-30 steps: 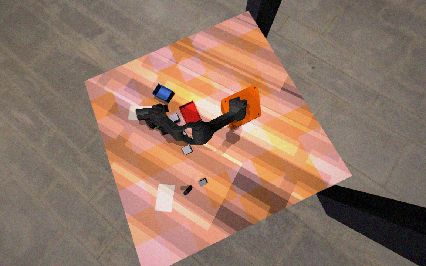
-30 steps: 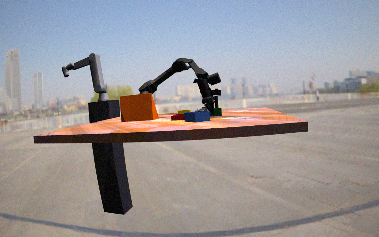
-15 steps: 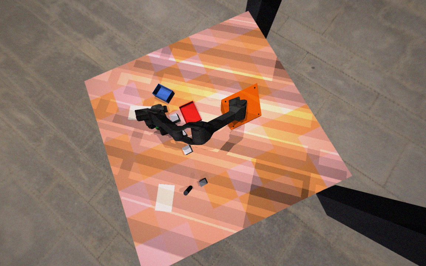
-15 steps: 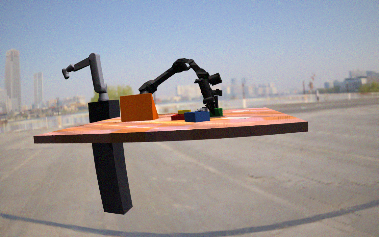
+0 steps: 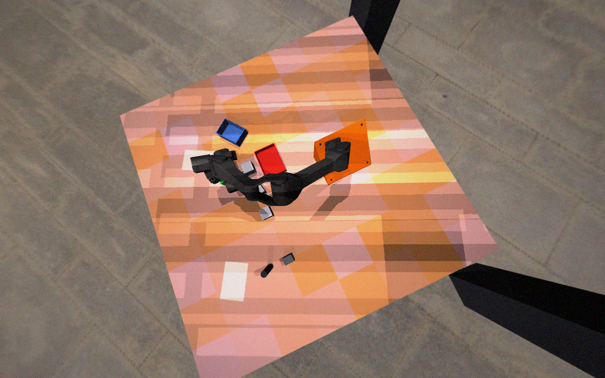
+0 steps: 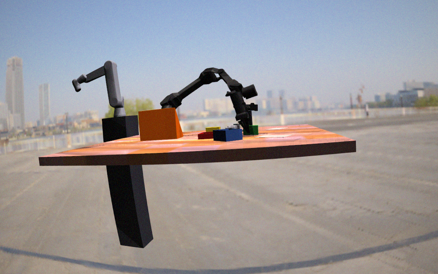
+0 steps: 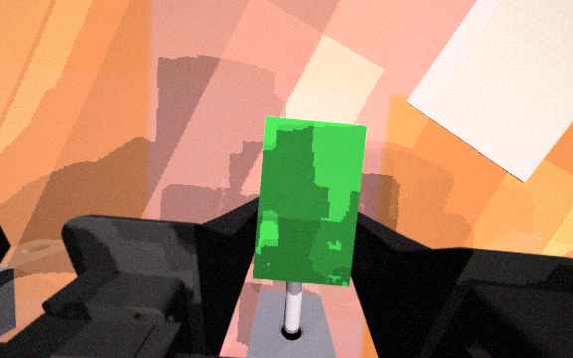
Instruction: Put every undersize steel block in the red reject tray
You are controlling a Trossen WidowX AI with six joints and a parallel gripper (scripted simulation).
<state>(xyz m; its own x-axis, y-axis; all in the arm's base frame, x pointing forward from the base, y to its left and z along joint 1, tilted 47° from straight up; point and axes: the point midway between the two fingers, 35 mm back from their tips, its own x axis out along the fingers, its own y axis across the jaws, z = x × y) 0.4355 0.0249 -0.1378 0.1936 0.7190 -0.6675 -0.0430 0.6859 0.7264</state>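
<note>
Right now the yellow gauge is 180 mm behind my gripper tip, 140 mm to the left of it and 10 mm above it. From my gripper tip the other things lie so: green GO gauge: 20 mm behind, 10 mm above; then red reject tray: 190 mm behind; then blue bin: 70 mm behind, 200 mm to the right.
</note>
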